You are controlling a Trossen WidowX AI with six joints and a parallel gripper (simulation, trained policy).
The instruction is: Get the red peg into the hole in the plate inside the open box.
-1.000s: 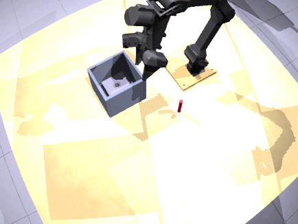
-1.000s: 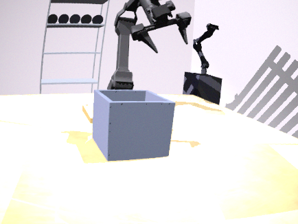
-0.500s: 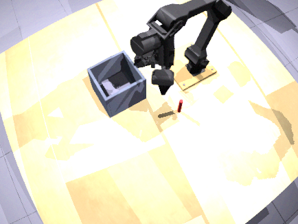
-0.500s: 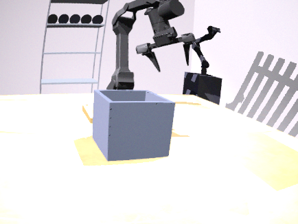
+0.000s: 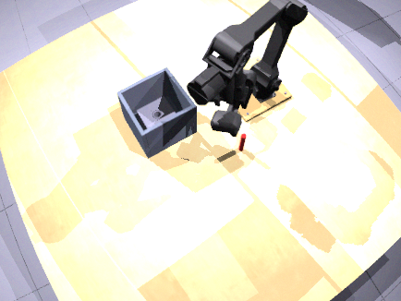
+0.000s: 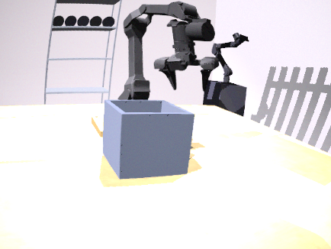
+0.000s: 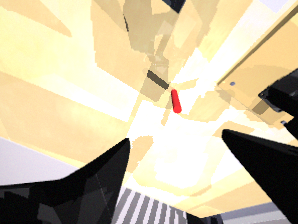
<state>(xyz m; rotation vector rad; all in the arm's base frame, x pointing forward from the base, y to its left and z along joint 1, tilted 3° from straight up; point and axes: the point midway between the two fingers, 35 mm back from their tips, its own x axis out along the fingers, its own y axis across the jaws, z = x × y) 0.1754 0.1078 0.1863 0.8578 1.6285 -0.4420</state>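
Now: the red peg 12 cm below my gripper tip and 2 cm behind it. Round my gripper tip: pale plate (18 cm to the right, 15 cm ahead, 11 cm below).
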